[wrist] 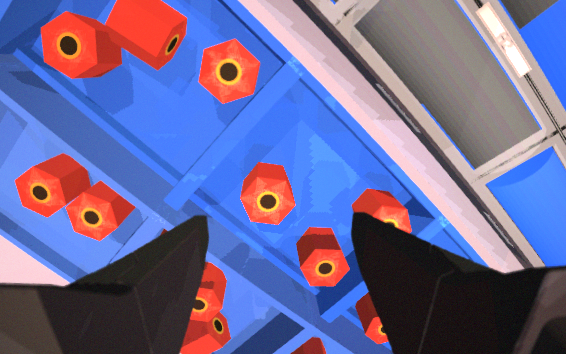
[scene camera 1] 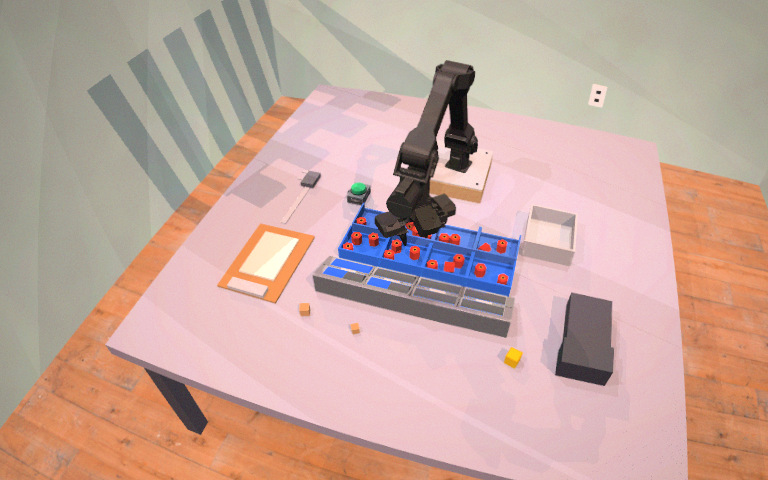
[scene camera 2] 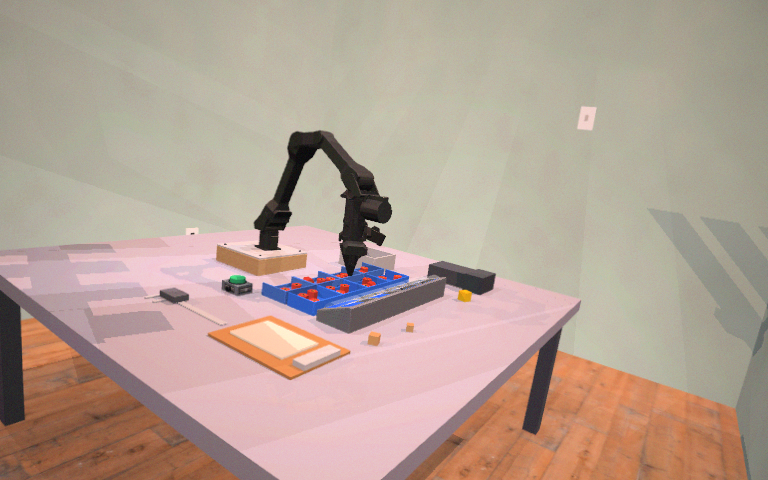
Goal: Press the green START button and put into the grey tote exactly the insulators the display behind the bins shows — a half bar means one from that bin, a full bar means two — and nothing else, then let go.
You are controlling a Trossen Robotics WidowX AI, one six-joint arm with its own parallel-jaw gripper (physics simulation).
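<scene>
The green START button (scene camera 1: 358, 188) (scene camera 2: 237, 279) stands left of the blue bins (scene camera 1: 362, 259) (scene camera 2: 274, 292), which hold red insulators in two rows. My gripper (scene camera 2: 351, 273) (wrist: 280, 225) is open and empty, low over the second bin from the left in scene camera 1, in the display-side row. Three insulators show there; one insulator (wrist: 267, 197) lies in view between the fingertips, another is partly behind the right finger. The display (scene camera 1: 407, 305) (scene camera 2: 396, 306) shows, at left, a full and a half blue bar, then a lower half bar; glare blurs its right windows. The grey tote (scene camera 1: 549, 253) (scene camera 2: 382, 259) looks empty.
A black box (scene camera 1: 586, 339) (scene camera 2: 461, 276) and a yellow cube (scene camera 1: 513, 357) (scene camera 2: 464, 295) lie right of the display. Small orange cubes (scene camera 1: 304, 309) (scene camera 1: 355, 328) lie before it. An orange board (scene camera 1: 295, 249) (scene camera 2: 223, 336) and a dark gadget (scene camera 1: 310, 178) (scene camera 2: 173, 294) lie left.
</scene>
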